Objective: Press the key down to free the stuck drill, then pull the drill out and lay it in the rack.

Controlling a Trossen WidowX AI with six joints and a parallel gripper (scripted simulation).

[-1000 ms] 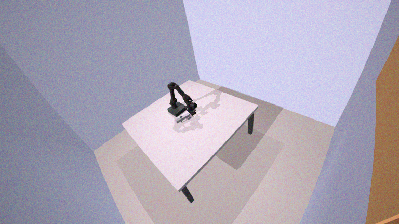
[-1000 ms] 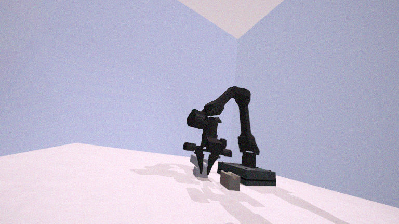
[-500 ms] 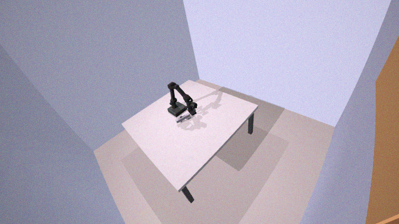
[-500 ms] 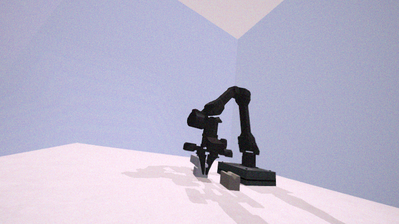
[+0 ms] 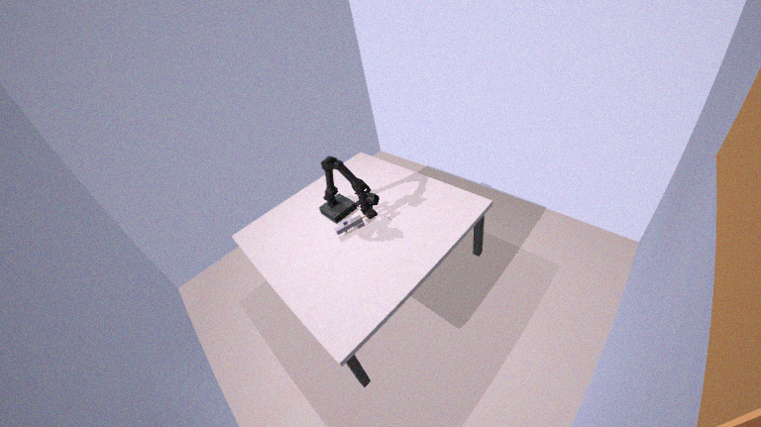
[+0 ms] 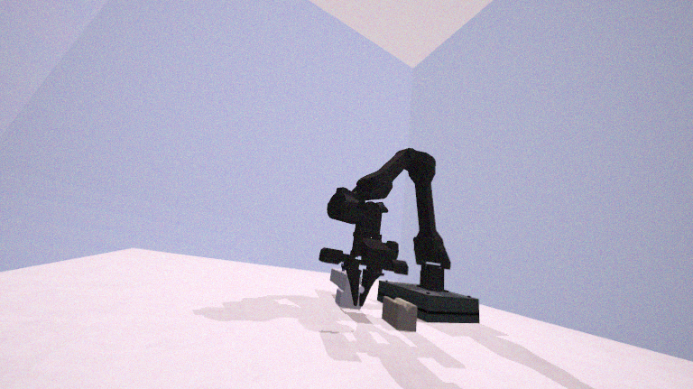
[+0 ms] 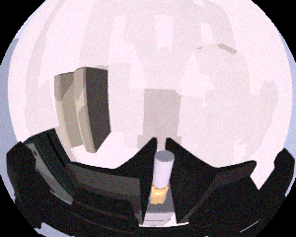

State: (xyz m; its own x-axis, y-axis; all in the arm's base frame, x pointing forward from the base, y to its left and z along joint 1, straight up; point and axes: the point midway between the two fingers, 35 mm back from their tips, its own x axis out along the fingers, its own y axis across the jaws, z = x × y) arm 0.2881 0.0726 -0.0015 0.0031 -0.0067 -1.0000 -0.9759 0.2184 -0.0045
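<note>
My gripper tip is now 1 cm past the drill, 5 cm to the left of it and 3 cm below it. Round my gripper tip: grey-brown notched block: 7 cm behind, 5 cm to the left; pale grey block: 3 cm behind, 13 cm to the right, 2 cm above.
</note>
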